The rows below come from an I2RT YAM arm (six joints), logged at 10 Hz.
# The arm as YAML. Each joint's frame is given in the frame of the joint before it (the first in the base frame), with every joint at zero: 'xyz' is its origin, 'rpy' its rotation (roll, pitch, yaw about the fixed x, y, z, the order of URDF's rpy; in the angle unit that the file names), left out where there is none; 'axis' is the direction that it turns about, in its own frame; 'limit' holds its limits. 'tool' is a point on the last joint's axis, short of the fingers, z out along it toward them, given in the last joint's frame.
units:
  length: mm
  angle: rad
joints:
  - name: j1
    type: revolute
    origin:
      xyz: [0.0, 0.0, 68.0]
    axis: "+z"
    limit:
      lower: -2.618
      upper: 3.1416
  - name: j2
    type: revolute
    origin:
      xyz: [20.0, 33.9, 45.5]
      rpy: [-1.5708, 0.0, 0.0]
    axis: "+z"
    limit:
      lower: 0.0
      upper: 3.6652
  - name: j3
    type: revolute
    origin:
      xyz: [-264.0, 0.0, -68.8]
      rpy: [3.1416, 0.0, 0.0]
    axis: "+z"
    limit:
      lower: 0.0
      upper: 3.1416
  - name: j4
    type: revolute
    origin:
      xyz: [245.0, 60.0, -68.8]
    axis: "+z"
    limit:
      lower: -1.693
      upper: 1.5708
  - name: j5
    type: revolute
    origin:
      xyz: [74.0, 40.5, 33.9]
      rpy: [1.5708, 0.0, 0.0]
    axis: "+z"
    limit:
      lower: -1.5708
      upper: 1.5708
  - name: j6
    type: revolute
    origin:
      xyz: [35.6, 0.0, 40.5]
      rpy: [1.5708, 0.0, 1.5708]
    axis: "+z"
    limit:
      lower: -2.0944
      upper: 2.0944
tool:
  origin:
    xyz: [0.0, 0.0, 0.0]
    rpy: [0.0, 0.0, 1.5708]
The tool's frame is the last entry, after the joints.
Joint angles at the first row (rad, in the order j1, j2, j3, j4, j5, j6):
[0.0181 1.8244 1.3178 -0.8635 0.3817 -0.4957]
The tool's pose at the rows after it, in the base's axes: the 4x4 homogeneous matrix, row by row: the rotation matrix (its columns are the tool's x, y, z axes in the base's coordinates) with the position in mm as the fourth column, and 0 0 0 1 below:
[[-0.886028 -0.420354 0.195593 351.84], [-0.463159 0.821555 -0.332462 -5.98], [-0.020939 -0.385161 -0.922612 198.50], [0 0 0 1]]
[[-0.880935 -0.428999 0.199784 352.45], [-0.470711 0.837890 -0.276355 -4.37], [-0.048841 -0.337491 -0.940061 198.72], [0 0 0 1]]
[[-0.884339 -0.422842 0.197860 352.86], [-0.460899 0.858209 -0.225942 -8.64], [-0.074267 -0.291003 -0.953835 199.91], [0 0 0 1]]
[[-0.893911 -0.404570 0.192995 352.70], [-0.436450 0.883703 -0.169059 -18.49], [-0.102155 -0.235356 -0.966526 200.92], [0 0 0 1]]
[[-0.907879 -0.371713 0.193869 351.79], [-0.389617 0.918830 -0.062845 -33.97], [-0.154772 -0.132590 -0.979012 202.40], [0 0 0 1]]
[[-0.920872 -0.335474 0.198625 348.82], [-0.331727 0.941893 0.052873 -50.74], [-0.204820 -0.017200 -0.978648 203.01], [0 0 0 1]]
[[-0.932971 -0.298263 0.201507 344.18], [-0.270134 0.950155 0.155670 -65.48], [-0.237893 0.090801 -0.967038 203.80], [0 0 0 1]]
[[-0.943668 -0.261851 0.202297 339.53], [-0.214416 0.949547 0.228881 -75.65], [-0.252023 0.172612 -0.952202 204.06], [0 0 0 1]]
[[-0.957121 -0.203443 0.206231 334.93], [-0.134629 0.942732 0.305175 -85.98], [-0.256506 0.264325 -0.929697 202.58], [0 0 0 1]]
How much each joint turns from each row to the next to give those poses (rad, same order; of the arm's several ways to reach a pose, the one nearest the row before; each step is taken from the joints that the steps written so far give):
[-0.0011 0.0004 0.0054 -0.0026 -0.0393 0.0000]
[-0.0012 0.0004 0.0038 -0.0016 -0.0592 0.0000]
[-0.0175 0.0000 0.0068 -0.0068 -0.0557 0.0011]
[-0.0343 0.0000 0.0061 -0.0081 -0.0648 0.0000]
[-0.0557 0.0000 0.0081 -0.0106 -0.1179 0.0034]
[-0.0611 0.0000 0.0030 -0.0134 -0.1274 0.0023]
[-0.0549 0.0000 0.0027 -0.0236 -0.1125 0.0046]
[-0.0393 0.0000 -0.0001 -0.0229 -0.0798 0.0111]
[-0.0404 0.0049 -0.0019 -0.0202 -0.0839 0.0313]

